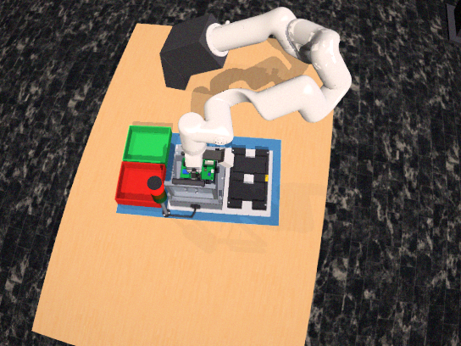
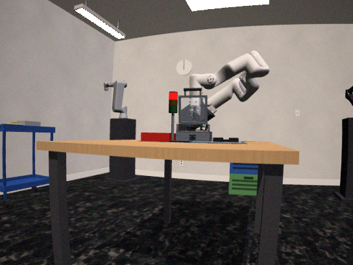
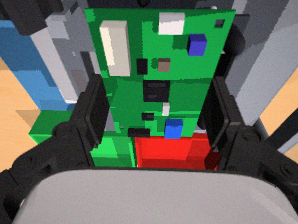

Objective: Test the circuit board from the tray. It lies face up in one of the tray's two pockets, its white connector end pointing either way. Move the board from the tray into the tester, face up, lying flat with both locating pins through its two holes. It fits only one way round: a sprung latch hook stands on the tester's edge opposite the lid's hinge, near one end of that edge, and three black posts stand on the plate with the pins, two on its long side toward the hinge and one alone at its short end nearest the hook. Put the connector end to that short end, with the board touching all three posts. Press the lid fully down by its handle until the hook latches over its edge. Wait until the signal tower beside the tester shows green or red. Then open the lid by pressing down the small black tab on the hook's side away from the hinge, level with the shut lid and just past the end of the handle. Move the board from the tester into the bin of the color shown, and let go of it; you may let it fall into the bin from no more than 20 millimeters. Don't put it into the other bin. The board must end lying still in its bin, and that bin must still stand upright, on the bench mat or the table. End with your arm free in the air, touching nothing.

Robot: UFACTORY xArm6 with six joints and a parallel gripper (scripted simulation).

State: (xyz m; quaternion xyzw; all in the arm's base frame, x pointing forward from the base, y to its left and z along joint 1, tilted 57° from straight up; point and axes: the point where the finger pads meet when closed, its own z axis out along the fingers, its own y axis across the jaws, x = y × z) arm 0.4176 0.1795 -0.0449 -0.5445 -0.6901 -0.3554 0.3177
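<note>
The tester plate is 2 cm below my hand and 1 cm to the left of it. Also, from my hand: tester lid 11 cm ahead, 9 cm above, 2 cm to the left; black tab 7 cm behind, 4 cm to the left, 1 cm below; red bin 19 cm to the right, 9 cm ahead, 8 cm below.
</note>
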